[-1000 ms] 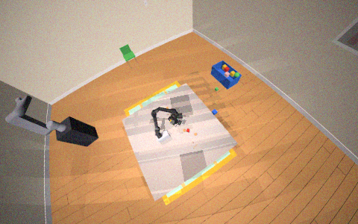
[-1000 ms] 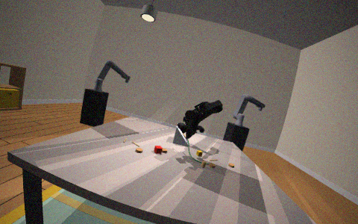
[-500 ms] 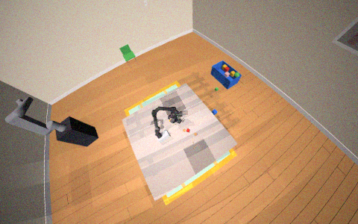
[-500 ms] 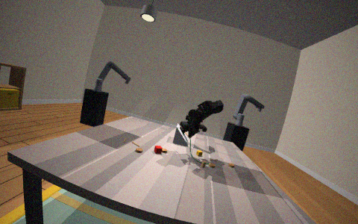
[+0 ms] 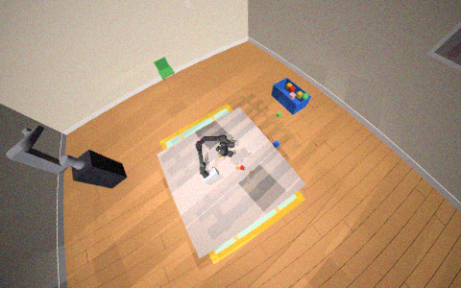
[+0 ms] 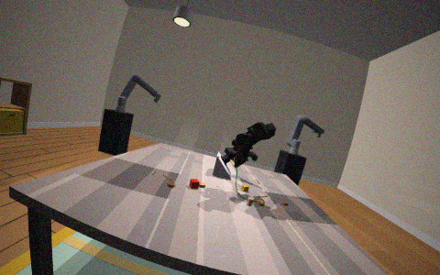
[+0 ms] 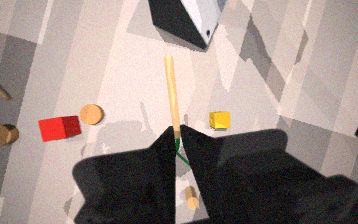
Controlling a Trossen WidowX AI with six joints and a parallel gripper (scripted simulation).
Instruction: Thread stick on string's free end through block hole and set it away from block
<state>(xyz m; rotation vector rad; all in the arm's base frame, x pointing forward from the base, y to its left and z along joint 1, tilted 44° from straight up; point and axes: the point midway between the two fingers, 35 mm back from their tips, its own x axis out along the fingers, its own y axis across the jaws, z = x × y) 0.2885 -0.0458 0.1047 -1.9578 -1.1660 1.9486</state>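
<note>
The yellow wooden block is 30 mm behind my gripper tip, 90 mm to the left of it and 120 mm below it. From my gripper tip the other things lie so: short wooden cylinder (150 mm ahead, 90 mm to the left, 110 mm below); then thin wooden stick (10 mm behind, 10 mm to the right, 10 mm above); then round wooden button (120 mm ahead, 150 mm to the left, 130 mm below).
</note>
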